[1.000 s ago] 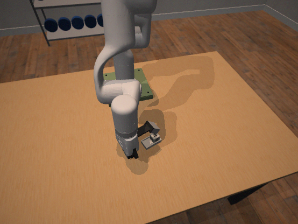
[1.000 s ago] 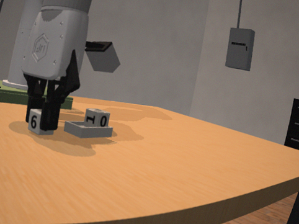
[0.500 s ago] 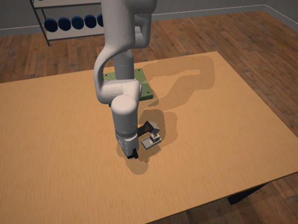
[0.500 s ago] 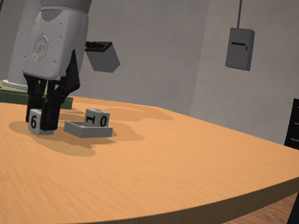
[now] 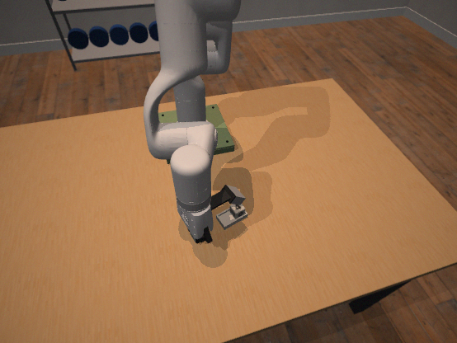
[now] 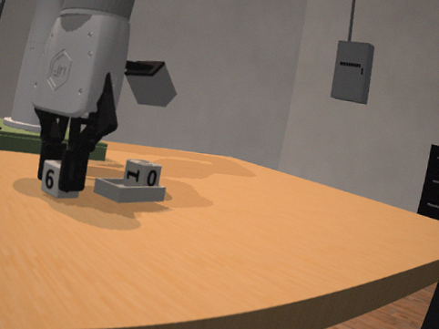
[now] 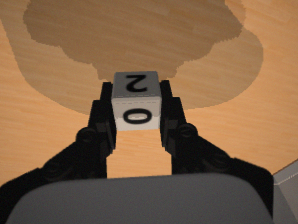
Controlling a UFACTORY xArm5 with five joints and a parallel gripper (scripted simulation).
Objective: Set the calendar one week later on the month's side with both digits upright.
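Now: hand 1 cm above the digit cube. The rest, counted from my hand: tray 3 cm behind, 11 cm to the left, 2 cm below.
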